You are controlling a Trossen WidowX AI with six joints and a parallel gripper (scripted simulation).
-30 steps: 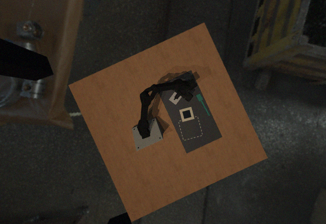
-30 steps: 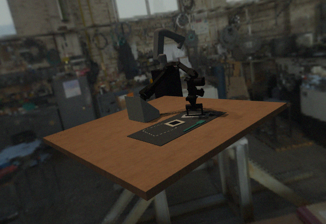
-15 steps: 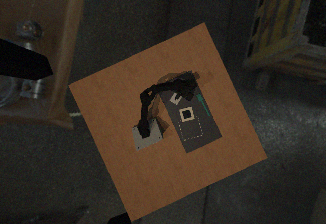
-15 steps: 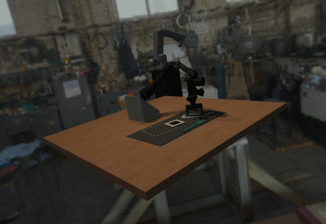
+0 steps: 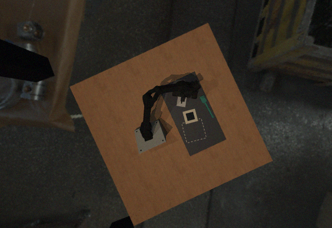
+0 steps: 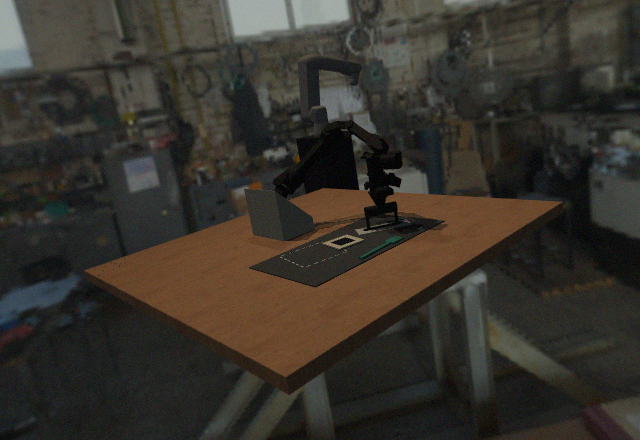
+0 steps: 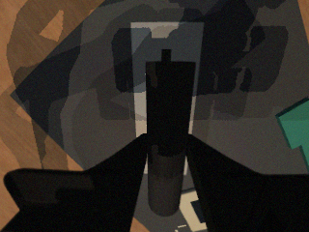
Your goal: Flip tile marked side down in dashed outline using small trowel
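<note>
My gripper tip is 1 cm past the trowel, 2 cm to the left of it and 3 cm above it. Round my gripper tip: green flat tool (16 cm ahead, 15 cm to the right, 6 cm below); tile (1 cm behind, 20 cm to the right, 6 cm below).
</note>
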